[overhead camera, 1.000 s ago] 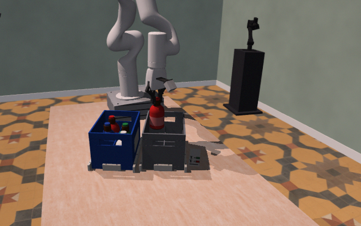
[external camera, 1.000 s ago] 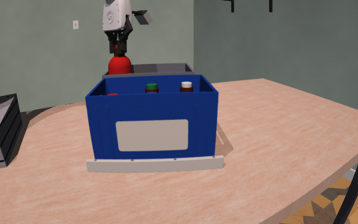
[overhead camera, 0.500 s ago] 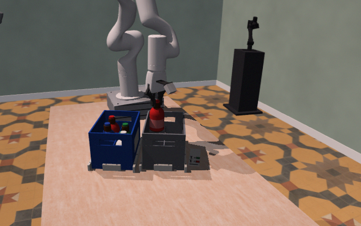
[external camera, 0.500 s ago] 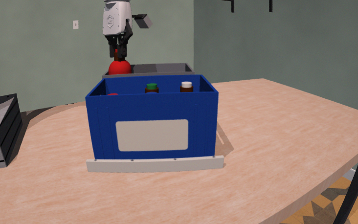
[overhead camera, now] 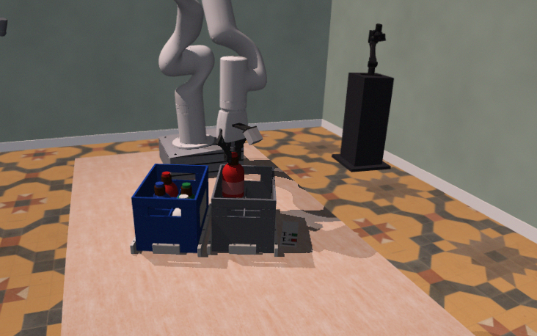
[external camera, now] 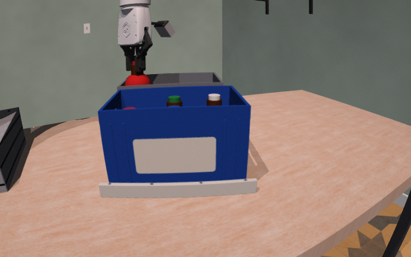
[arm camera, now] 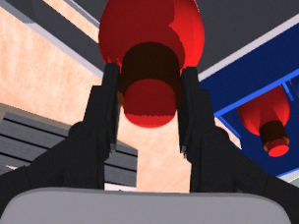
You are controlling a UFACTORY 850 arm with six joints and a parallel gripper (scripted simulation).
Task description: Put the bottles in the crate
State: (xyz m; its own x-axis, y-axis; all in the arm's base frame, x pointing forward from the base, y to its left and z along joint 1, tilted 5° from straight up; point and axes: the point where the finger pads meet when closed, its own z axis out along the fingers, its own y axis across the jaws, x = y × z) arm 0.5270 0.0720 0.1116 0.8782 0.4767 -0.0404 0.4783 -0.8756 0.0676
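The red-label bottle is 70 mm below my hand. Round my hand: grey crate (100 mm ahead, 20 mm to the left, 140 mm below); blue crate (50 mm ahead, 200 mm to the right, 140 mm below); green bottle (60 mm ahead, 160 mm to the right, 140 mm below).
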